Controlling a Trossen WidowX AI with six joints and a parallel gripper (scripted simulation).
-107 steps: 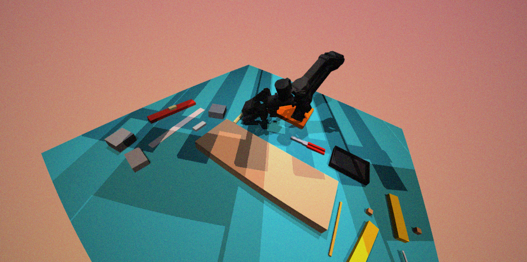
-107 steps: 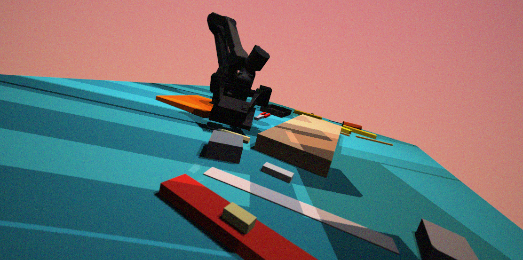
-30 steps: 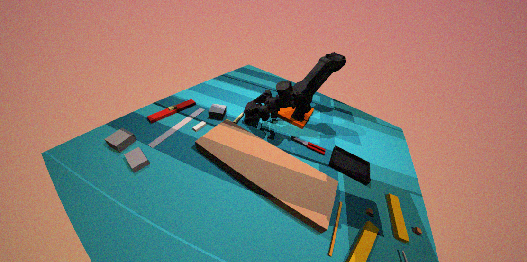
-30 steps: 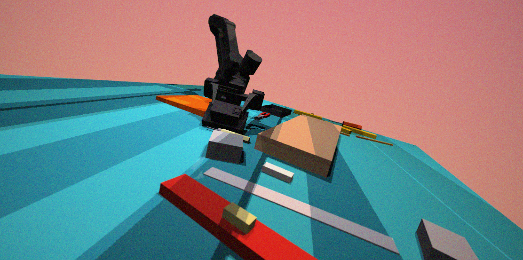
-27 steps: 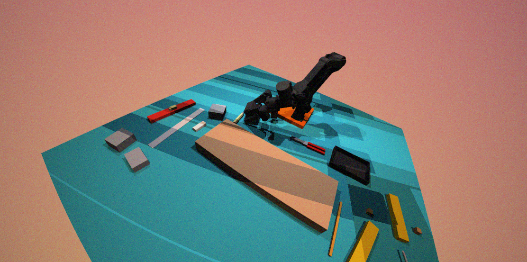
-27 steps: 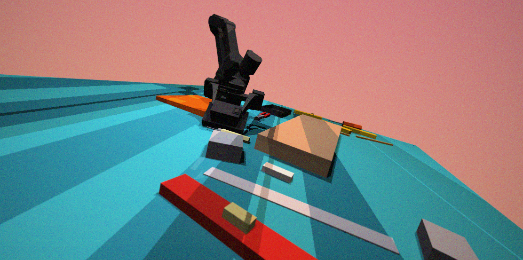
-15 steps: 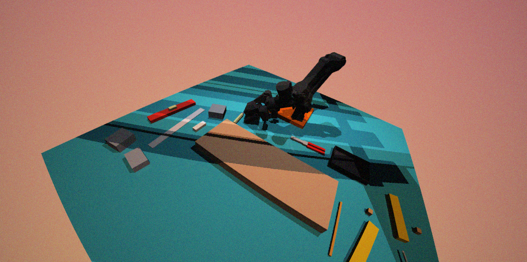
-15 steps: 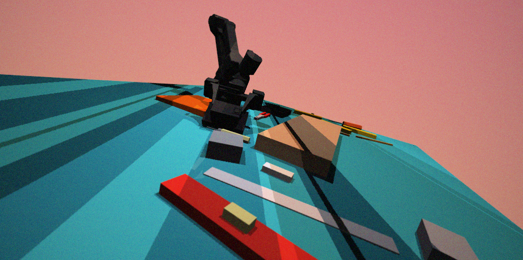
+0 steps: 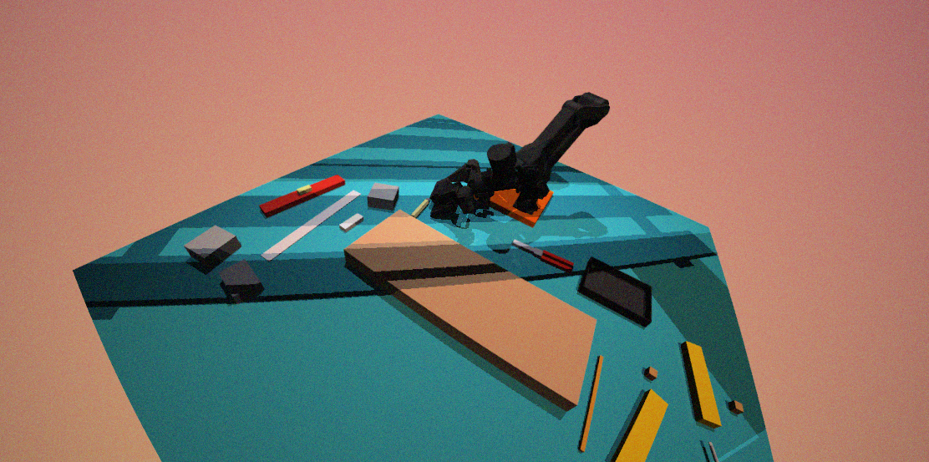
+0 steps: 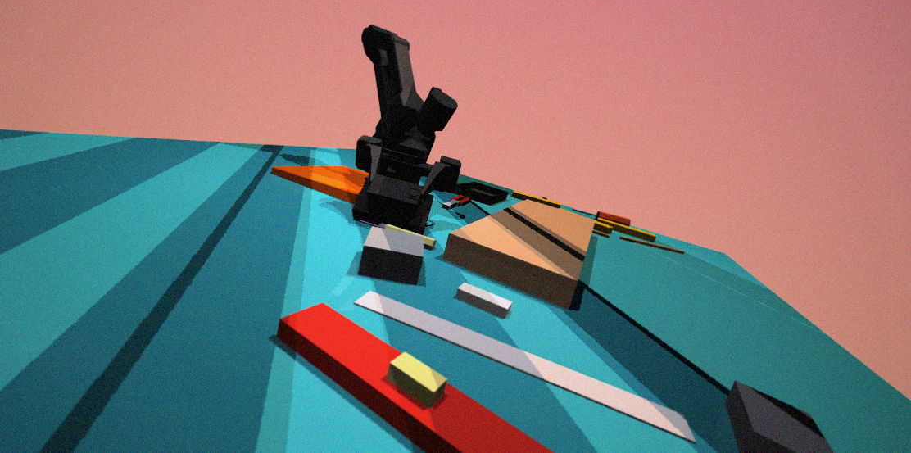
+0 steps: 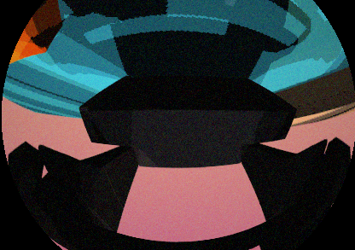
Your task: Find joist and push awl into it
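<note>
My gripper tip is 10 mm short of the stud finder, 10 mm to the right of it and 10 mm above it. The rest, counted from my gripper tip: white block: 200 mm ahead, 140 mm to the right, 60 mm below; green light: 30 mm ahead; awl: 20 mm ahead, 30 mm to the right, 60 mm below.
</note>
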